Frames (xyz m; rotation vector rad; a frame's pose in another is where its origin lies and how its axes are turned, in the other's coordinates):
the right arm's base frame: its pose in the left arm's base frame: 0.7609 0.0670 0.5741 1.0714 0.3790 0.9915
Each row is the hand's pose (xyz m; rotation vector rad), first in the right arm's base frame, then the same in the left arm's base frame.
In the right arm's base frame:
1: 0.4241 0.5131 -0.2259 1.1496 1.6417 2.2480
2: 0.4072 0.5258 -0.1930 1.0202 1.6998 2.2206
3: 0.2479 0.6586 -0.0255 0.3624 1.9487 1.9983
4: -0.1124 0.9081 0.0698 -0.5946 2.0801 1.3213
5: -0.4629 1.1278 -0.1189 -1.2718 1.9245 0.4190
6: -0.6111 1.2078 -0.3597 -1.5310 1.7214 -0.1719
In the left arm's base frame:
1: 0.5817 0.6039 0.9910 -0.4525 -0.5096 -1.8125
2: 0.5891 0.5733 1.0142 -0.3824 -0.5259 -1.8955
3: 0.5542 0.3655 1.1775 0.0388 -0.6202 -2.2878
4: 0.3049 0.0463 1.3702 0.8769 -0.8606 -2.8216
5: -0.1202 -0.1110 1.4062 -1.2811 0.8221 1.9661
6: -0.4045 -0.0898 1.3350 -1.3625 0.7889 1.3721

